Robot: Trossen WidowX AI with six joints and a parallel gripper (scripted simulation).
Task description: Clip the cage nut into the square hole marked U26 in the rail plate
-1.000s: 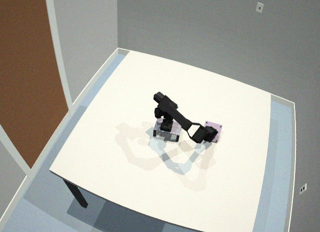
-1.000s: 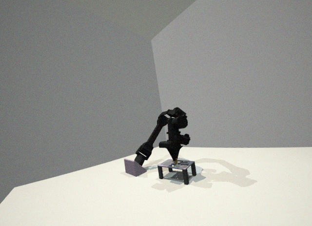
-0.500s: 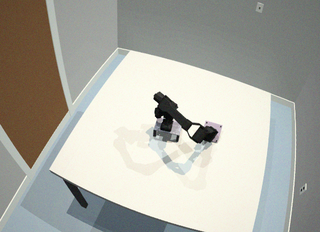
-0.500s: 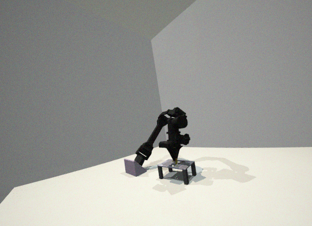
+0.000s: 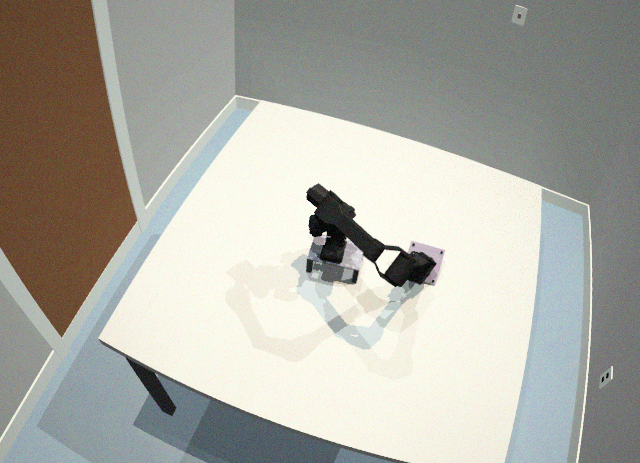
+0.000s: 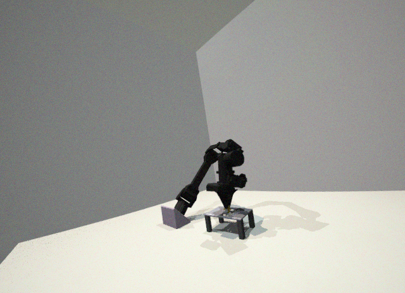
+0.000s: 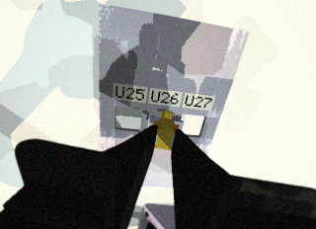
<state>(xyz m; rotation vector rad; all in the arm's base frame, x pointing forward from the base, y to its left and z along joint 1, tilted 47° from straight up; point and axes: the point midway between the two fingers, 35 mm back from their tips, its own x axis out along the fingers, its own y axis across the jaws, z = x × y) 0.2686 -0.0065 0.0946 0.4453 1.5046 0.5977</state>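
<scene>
The yellow cage nut is 10 mm below my gripper tip.
</scene>
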